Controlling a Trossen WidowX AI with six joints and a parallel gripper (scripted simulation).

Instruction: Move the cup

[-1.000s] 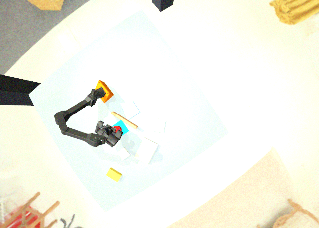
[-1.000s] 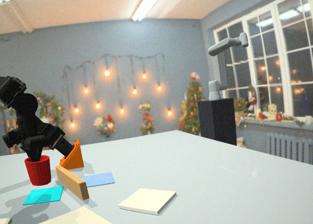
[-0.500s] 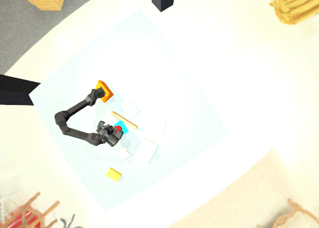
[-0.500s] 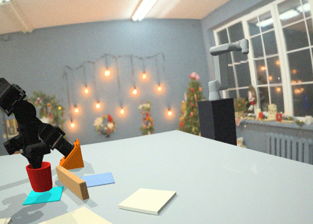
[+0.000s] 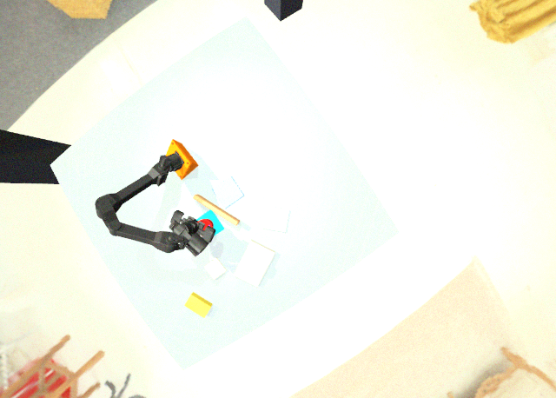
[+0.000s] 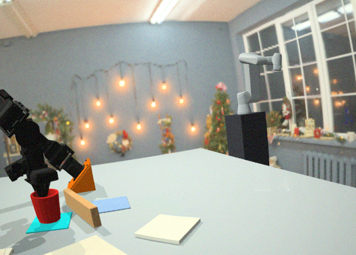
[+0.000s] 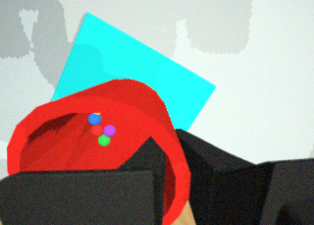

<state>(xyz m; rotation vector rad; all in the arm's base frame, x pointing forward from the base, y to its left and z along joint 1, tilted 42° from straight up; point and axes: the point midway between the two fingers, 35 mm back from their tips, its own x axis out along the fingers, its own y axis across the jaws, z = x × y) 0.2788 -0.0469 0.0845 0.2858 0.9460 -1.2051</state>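
Right now my gripper tip is 30 mm short of the red cup and 10 mm to the right of it. Round my gripper tip: wooden block 100 mm to the left, 30 mm below, 10 mm behind; light blue pad 180 mm to the left, 50 mm below, 40 mm behind; cyan pad 50 mm below, 30 mm ahead, 10 mm to the left.
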